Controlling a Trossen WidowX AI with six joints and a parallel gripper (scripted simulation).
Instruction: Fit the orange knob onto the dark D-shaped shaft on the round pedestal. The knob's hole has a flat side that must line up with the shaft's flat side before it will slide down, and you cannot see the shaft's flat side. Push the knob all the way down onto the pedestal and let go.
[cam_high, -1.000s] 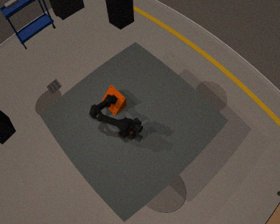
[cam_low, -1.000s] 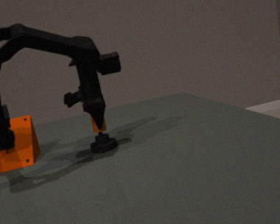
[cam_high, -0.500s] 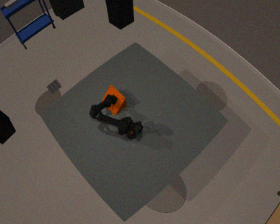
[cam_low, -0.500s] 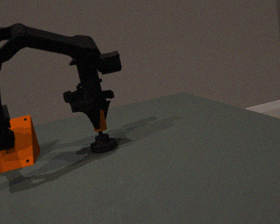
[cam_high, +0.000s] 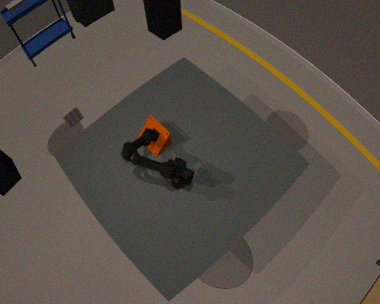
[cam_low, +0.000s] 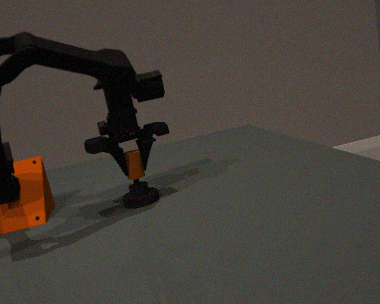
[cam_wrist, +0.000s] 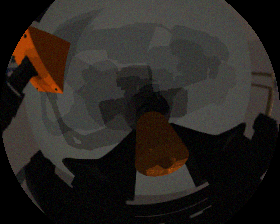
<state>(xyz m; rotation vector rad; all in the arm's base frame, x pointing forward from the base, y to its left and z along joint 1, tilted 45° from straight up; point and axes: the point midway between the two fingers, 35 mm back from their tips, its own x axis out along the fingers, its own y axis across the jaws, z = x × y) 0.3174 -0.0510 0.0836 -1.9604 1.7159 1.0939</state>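
Right now my gripper tip is 20 mm below the knob. Round my gripper tip: dark pedestal (40 mm below).
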